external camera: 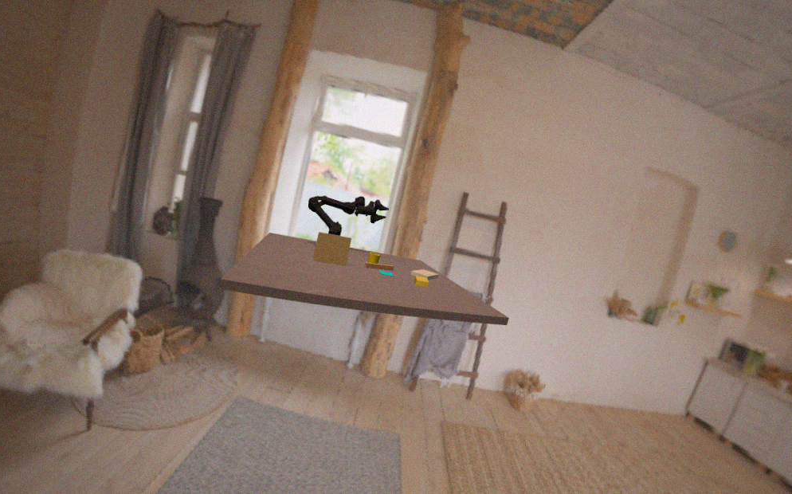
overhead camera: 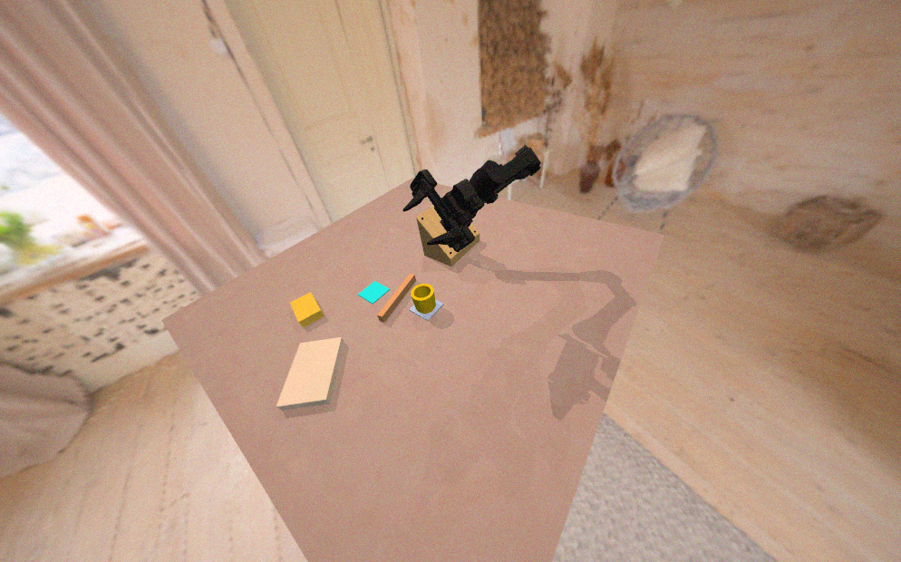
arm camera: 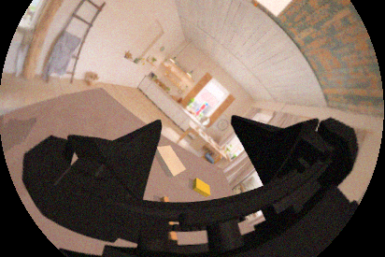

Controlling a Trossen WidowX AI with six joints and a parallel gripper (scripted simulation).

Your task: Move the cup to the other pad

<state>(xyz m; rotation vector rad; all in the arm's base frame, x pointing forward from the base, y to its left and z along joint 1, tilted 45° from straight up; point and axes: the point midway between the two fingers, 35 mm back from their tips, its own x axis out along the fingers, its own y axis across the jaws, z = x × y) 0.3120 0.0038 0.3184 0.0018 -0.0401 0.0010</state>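
My gripper tip is now 40 mm past the yellow cup, 90 mm to the left of it and 320 mm above it. Round my gripper tip: grey-blue pad 40 mm behind, 90 mm to the right, 360 mm below; thin wooden bar 10 mm behind, 190 mm to the right, 350 mm below.
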